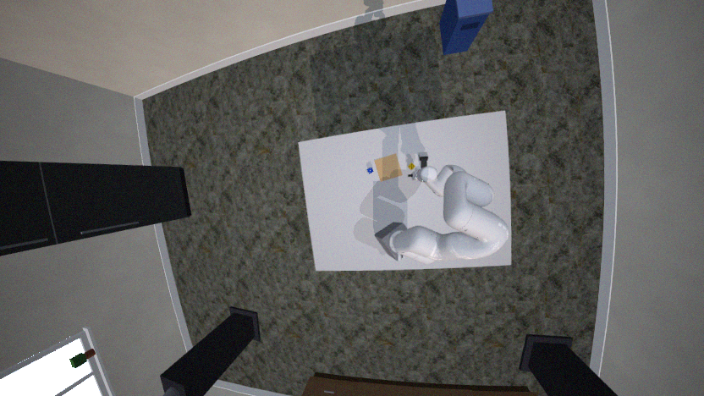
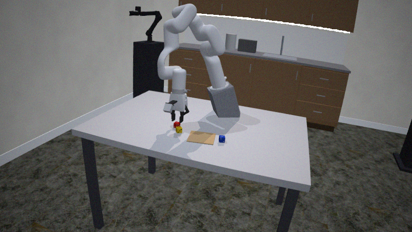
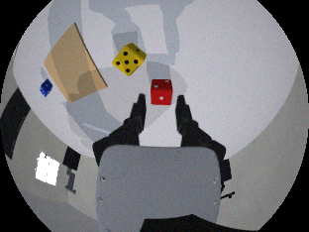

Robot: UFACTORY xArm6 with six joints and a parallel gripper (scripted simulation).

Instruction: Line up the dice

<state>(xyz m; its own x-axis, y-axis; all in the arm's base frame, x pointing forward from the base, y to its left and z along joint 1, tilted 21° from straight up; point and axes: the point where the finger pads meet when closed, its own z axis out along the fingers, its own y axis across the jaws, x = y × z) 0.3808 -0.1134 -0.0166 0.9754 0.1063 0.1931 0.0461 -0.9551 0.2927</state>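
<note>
Now: hand 4 cm above the red die. Also, from my hand: yellow die: 5 cm ahead, 4 cm to the left, 4 cm below; then blue die: 3 cm ahead, 29 cm to the left, 4 cm below; then tan mat: 5 cm ahead, 18 cm to the left, 5 cm below.
</note>
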